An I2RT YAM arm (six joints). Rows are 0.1 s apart.
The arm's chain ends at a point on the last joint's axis. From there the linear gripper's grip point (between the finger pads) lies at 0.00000 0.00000 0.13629 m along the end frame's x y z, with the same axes.
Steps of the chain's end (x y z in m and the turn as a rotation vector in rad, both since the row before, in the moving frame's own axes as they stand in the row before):
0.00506 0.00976 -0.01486 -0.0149 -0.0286 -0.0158
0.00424 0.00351 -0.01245 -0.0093 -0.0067 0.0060
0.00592 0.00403 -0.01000 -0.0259 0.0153 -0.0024
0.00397 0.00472 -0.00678 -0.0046 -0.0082 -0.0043
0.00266 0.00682 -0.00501 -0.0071 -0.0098 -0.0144
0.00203 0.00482 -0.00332 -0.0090 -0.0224 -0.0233
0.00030 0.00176 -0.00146 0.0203 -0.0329 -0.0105
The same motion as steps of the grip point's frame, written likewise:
0.00118 0.01182 -0.01493 -0.0149 -0.0286 -0.0158
0.00332 0.00477 -0.01246 -0.0093 -0.0067 0.0060
0.00801 0.00756 -0.01006 -0.0259 0.0153 -0.0024
0.00285 0.00535 -0.00679 -0.0046 -0.0082 -0.0043
0.00133 0.00780 -0.00502 -0.0071 -0.0098 -0.0144
-0.00101 0.00608 -0.00336 -0.0090 -0.0224 -0.0233
-0.00420 -0.00098 -0.00156 0.0203 -0.0329 -0.0105

